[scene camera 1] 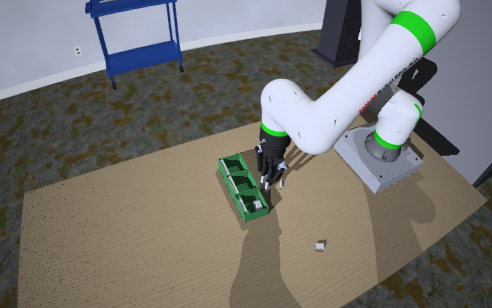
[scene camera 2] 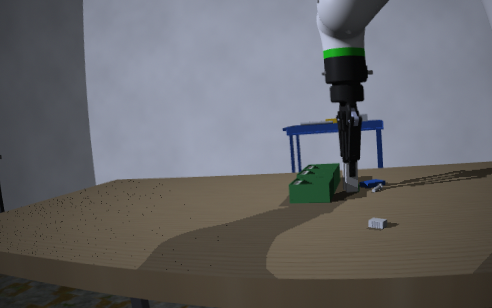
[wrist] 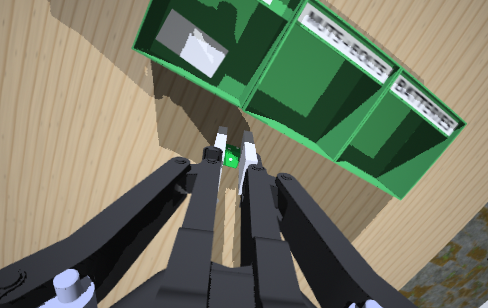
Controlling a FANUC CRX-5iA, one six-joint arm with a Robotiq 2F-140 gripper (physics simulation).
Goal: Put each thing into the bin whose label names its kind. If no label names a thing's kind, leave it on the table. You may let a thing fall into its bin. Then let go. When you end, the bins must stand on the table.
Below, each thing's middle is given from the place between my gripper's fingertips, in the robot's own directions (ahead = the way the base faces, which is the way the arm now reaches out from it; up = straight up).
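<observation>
The green three-compartment bin unit (scene camera 1: 241, 184) is 2 cm above my hand, 8 cm ahead of it and 4 cm to the right of it. Then there's the white domino (wrist: 178, 34), which is 1 cm above my hand, 6 cm to the left of it and 6 cm ahead of it.
</observation>
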